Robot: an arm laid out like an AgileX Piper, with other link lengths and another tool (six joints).
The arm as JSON. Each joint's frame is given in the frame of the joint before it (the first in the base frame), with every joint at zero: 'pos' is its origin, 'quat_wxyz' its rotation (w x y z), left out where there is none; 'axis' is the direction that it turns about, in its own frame. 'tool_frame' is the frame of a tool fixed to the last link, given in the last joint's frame.
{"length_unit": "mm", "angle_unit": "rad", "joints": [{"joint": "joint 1", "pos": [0.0, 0.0, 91.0], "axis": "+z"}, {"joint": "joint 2", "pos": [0.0, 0.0, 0.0], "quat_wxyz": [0.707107, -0.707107, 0.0, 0.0], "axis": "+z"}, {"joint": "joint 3", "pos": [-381.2, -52.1, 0.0], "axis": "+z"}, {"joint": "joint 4", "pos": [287.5, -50.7, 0.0], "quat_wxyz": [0.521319, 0.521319, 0.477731, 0.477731], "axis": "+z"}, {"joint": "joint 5", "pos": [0.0, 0.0, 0.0], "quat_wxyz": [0.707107, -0.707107, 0.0, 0.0], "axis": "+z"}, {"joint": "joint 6", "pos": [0.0, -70.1, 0.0], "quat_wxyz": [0.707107, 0.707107, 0.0, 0.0], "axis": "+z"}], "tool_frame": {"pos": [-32.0, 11.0, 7.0], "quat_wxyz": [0.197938, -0.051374, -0.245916, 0.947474]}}
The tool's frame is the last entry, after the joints.
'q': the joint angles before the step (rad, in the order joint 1, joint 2, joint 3, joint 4, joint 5, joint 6). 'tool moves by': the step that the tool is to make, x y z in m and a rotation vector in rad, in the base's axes. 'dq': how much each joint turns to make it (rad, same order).
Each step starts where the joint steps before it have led.
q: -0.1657 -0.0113 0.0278 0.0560 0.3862 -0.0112
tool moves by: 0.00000 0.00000 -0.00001 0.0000 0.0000 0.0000
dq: 0.0000 0.0000 0.0000 0.0000 0.0000 0.0000
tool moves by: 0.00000 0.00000 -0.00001 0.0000 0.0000 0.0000
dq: 0.0000 0.0000 0.0000 0.0000 0.0000 0.0000
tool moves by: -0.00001 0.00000 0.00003 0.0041 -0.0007 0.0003
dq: 0.0000 -0.0001 0.0000 0.0043 0.0000 -0.0001
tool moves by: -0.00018 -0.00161 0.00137 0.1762 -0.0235 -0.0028
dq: 0.0000 0.0001 0.0001 0.1380 0.0037 0.0422
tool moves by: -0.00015 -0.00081 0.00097 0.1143 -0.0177 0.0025
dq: 0.0000 0.0000 0.0000 0.1013 0.0000 0.0154
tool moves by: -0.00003 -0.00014 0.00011 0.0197 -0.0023 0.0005
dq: 0.0000 -0.0001 -0.0001 0.0169 0.0008 0.0031
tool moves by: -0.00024 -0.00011 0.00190 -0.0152 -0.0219 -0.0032
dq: 0.0000 0.0000 0.0000 0.0017 -0.0237 -0.0142
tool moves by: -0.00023 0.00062 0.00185 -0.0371 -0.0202 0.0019
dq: -0.0001 0.0001 0.0001 0.0001 -0.0235 -0.0353
